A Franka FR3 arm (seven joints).
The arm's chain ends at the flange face. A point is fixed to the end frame.
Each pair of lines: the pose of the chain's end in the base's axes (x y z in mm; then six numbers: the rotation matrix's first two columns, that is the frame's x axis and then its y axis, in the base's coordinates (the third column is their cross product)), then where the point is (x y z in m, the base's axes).
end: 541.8, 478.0, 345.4, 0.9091, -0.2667, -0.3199, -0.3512, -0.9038, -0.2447
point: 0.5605 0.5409 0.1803
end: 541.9, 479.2, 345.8, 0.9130, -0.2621, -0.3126, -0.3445, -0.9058, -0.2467
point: 0.5615 0.5421 0.1808
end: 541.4, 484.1, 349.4, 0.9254, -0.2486, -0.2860, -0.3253, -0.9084, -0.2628
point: 0.5653 0.5483 0.1855
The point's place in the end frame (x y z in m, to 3 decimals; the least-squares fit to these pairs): 0.053 -0.023 0.168
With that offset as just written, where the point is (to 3 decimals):
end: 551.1, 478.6, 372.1, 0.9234, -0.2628, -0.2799, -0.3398, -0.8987, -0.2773
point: 0.578 0.544 0.209
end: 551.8, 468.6, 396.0, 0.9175, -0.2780, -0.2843, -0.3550, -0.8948, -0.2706
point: 0.578 0.533 0.233
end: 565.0, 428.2, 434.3, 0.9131, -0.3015, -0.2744, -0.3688, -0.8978, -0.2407
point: 0.593 0.487 0.269
